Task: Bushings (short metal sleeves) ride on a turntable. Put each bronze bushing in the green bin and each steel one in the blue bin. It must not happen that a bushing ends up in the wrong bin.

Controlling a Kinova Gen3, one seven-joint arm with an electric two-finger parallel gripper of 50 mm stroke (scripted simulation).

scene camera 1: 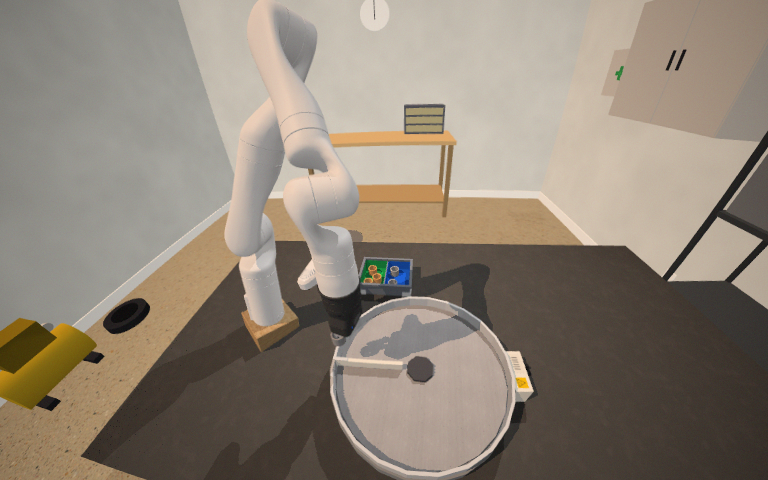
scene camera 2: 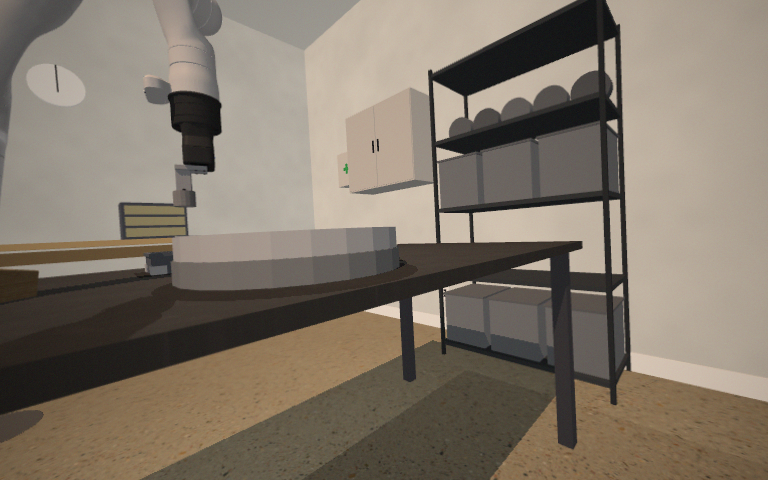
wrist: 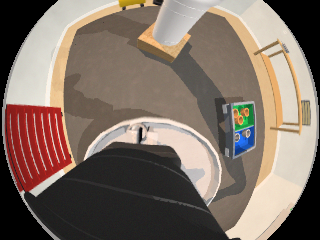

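Scene camera 1 shows my gripper. The wrist view shows my gripper too. A round turntable is also visible in the pictures.
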